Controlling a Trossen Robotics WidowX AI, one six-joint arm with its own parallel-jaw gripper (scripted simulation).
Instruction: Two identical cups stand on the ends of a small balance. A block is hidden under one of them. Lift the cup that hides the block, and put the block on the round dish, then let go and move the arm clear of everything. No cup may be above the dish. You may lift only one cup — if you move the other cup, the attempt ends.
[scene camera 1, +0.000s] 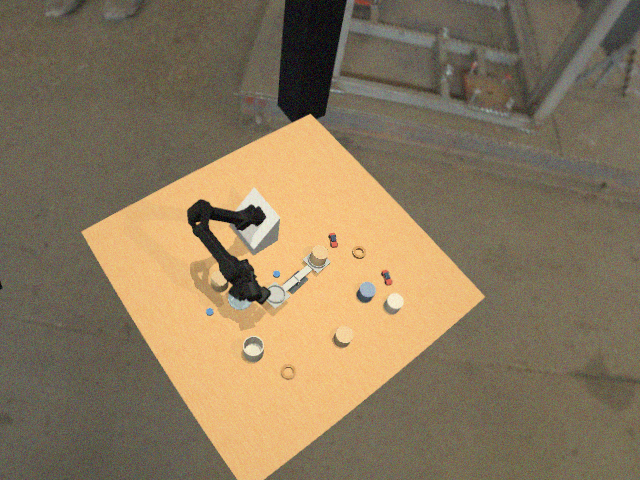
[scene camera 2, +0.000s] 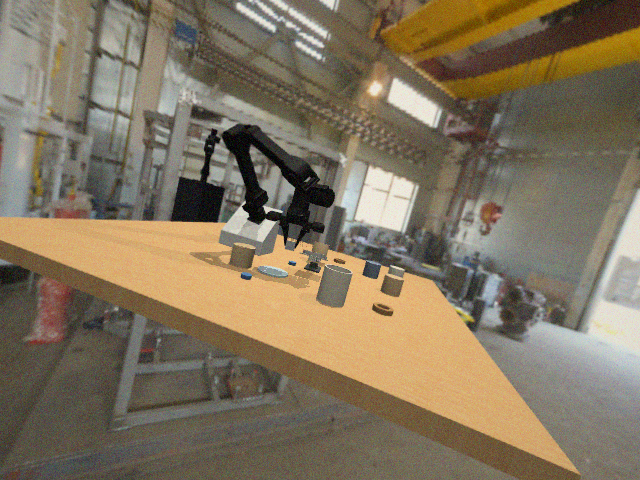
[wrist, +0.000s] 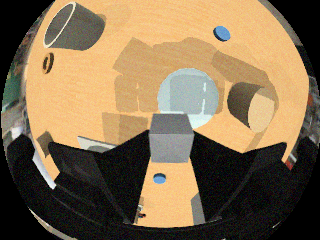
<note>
The gripper holds a grey block. Further things: a balance and a pale blue round dish.
The gripper shows as well in the wrist view.
</note>
